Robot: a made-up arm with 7 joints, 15 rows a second.
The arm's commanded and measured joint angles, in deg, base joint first. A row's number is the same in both.
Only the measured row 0 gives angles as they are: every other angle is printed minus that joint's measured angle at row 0.
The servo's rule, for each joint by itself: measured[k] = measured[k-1] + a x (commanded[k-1-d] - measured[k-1]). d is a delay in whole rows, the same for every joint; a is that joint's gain. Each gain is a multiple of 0.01, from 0.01 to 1. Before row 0 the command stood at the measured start. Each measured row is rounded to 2 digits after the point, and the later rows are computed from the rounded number. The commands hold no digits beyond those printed.
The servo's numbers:
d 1
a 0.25 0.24 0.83 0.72 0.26 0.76 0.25
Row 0, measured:
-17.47, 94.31, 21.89, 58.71, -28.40, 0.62, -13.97
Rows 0 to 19, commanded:
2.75, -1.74, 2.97, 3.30, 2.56, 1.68, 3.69
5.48, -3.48, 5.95, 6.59, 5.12, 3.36, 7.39
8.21, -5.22, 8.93, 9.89, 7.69, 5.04, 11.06
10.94, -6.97, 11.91, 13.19, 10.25, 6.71, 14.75
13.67, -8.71, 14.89, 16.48, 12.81, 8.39, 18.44
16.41, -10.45, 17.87, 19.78, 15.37, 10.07, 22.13
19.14, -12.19, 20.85, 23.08, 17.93, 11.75, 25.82
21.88, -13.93, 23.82, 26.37, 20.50, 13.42, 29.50
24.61, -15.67, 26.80, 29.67, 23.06, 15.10, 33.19
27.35, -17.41, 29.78, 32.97, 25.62, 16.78, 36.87
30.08, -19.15, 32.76, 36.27, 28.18, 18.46, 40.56
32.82, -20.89, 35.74, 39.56, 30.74, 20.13, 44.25
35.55, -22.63, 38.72, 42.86, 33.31, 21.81, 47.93
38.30, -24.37, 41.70, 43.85, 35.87, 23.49, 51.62
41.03, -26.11, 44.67, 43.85, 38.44, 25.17, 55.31
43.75, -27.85, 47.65, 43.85, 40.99, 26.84, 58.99
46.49, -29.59, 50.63, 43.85, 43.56, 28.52, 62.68
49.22, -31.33, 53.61, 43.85, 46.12, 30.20, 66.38
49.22, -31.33, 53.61, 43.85, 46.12, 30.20, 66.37
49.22, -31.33, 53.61, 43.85, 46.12, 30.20, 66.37
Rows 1 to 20, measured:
0.00, 0.00, 0.00, 0.00, 0.00, 0.00, 0.00
0.69, -0.42, 2.47, 2.38, 0.67, 1.28, 0.92
1.89, -1.15, 5.36, 5.41, 1.83, 2.86, 2.54
3.47, -2.13, 8.32, 8.64, 3.35, 4.52, 4.67
5.34, -3.29, 11.30, 11.92, 5.14, 6.18, 7.19
7.42, -4.59, 14.28, 15.20, 7.13, 7.86, 10.00
9.67, -6.00, 17.26, 18.50, 9.27, 9.54, 13.03
12.04, -7.49, 20.24, 21.80, 11.52, 11.22, 16.23
14.50, -9.04, 23.21, 25.09, 13.85, 12.89, 19.55
17.03, -10.63, 26.19, 28.39, 16.24, 14.57, 22.96
19.61, -12.26, 29.17, 31.69, 18.68, 16.25, 26.44
22.23, -13.91, 32.15, 34.99, 21.15, 17.93, 29.97
24.88, -15.59, 35.13, 38.28, 23.64, 19.60, 33.54
27.55, -17.28, 38.11, 41.58, 26.15, 21.28, 37.14
30.24, -18.98, 41.09, 43.21, 28.68, 22.96, 40.76
32.94, -20.69, 44.06, 43.67, 31.22, 24.64, 44.40
35.64, -22.41, 47.04, 43.80, 33.76, 26.31, 48.05
38.35, -24.13, 50.02, 43.84, 36.31, 27.99, 51.71
41.07, -25.86, 53.00, 43.85, 38.86, 29.67, 55.38
43.11, -27.17, 53.51, 43.85, 40.75, 30.07, 58.13

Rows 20 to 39, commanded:
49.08, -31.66, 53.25, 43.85, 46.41, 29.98, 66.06
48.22, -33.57, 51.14, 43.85, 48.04, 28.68, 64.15
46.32, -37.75, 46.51, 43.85, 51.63, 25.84, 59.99
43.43, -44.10, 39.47, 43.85, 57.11, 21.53, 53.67
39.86, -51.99, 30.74, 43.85, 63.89, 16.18, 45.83
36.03, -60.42, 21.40, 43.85, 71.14, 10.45, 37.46
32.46, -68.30, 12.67, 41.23, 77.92, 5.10, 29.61
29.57, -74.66, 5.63, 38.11, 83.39, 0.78, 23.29
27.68, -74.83, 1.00, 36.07, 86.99, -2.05, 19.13
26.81, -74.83, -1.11, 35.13, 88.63, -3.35, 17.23
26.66, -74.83, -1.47, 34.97, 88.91, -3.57, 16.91
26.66, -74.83, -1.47, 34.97, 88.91, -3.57, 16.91
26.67, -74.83, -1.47, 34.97, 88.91, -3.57, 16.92
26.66, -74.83, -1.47, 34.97, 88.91, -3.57, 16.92
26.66, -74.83, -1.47, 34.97, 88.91, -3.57, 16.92
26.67, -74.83, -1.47, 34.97, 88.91, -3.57, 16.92
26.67, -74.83, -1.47, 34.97, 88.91, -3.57, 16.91
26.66, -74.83, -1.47, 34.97, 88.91, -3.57, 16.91
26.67, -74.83, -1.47, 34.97, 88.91, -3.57, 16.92
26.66, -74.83, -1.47, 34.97, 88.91, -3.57, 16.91
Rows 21 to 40, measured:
44.64, -28.17, 53.59, 43.85, 42.15, 30.17, 60.19
45.75, -29.01, 53.31, 43.85, 43.26, 30.03, 61.66
46.37, -30.10, 51.51, 43.85, 44.50, 29.00, 62.28
46.36, -31.94, 47.36, 43.85, 46.35, 26.60, 61.71
45.63, -34.86, 40.81, 43.85, 49.15, 22.75, 59.70
44.19, -38.97, 32.45, 43.85, 52.98, 17.76, 56.23
42.15, -44.12, 23.28, 43.85, 57.70, 12.20, 51.54
39.73, -49.92, 14.47, 41.96, 62.96, 6.80, 46.06
37.19, -55.86, 7.13, 39.19, 68.27, 2.22, 40.37
34.81, -60.41, 2.04, 36.94, 73.14, -1.03, 35.06
32.81, -63.87, -0.57, 35.64, 77.17, -2.79, 30.60
31.27, -66.50, -1.32, 35.16, 80.22, -3.38, 27.18
30.12, -68.50, -1.44, 35.02, 82.48, -3.52, 24.61
29.26, -70.02, -1.46, 34.98, 84.15, -3.56, 22.69
28.61, -71.17, -1.47, 34.97, 85.39, -3.57, 21.25
28.12, -72.05, -1.47, 34.97, 86.31, -3.57, 20.17
27.76, -72.72, -1.47, 34.97, 86.99, -3.57, 19.36
27.49, -73.23, -1.47, 34.97, 87.49, -3.57, 18.75
27.28, -73.61, -1.47, 34.97, 87.86, -3.57, 18.29
27.13, -73.90, -1.47, 34.97, 88.13, -3.57, 17.95

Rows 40 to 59, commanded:
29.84, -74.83, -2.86, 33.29, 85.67, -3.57, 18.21
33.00, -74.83, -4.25, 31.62, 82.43, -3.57, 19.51
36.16, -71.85, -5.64, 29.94, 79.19, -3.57, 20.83
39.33, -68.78, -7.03, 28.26, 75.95, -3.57, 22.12
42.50, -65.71, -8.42, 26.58, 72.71, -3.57, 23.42
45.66, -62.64, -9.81, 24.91, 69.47, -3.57, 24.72
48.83, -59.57, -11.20, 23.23, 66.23, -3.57, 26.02
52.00, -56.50, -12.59, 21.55, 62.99, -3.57, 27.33
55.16, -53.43, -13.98, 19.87, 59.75, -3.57, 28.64
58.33, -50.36, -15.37, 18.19, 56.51, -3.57, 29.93
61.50, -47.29, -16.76, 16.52, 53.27, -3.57, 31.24
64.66, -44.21, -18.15, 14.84, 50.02, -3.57, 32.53
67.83, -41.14, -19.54, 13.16, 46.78, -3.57, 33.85
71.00, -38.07, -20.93, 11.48, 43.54, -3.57, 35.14
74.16, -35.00, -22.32, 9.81, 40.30, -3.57, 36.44
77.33, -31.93, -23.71, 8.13, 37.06, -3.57, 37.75
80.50, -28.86, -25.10, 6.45, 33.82, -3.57, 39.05
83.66, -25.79, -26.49, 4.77, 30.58, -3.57, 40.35
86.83, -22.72, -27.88, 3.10, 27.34, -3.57, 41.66
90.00, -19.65, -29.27, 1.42, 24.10, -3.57, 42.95
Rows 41 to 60, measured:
27.01, -74.12, -1.47, 34.97, 88.33, -3.57, 17.69
27.72, -74.29, -2.62, 33.76, 87.64, -3.57, 17.82
29.04, -74.42, -3.97, 32.22, 86.29, -3.57, 18.24
30.82, -73.80, -5.36, 30.58, 84.44, -3.57, 18.89
32.95, -72.60, -6.75, 28.91, 82.23, -3.57, 19.70
35.34, -70.95, -8.14, 27.23, 79.75, -3.57, 20.63
37.92, -68.96, -9.53, 25.56, 77.08, -3.57, 21.65
40.65, -66.71, -10.92, 23.88, 74.26, -3.57, 22.74
43.49, -64.26, -12.31, 22.20, 71.33, -3.57, 23.89
46.41, -61.66, -13.70, 20.52, 68.32, -3.57, 25.08
49.39, -58.95, -15.09, 18.84, 65.25, -3.57, 26.29
52.42, -56.15, -16.48, 17.17, 62.14, -3.57, 27.53
55.48, -53.28, -17.87, 15.49, 58.99, -3.57, 28.78
58.57, -50.37, -19.26, 13.81, 55.82, -3.57, 30.05
61.68, -47.42, -20.65, 12.13, 52.63, -3.57, 31.32
64.80, -44.44, -22.04, 10.46, 49.42, -3.57, 32.60
67.93, -41.44, -23.43, 8.78, 46.21, -3.57, 33.89
71.07, -38.42, -24.82, 7.10, 42.99, -3.57, 35.18
74.22, -35.39, -26.21, 5.42, 39.76, -3.57, 36.47
77.37, -32.35, -27.60, 3.75, 36.53, -3.57, 37.77

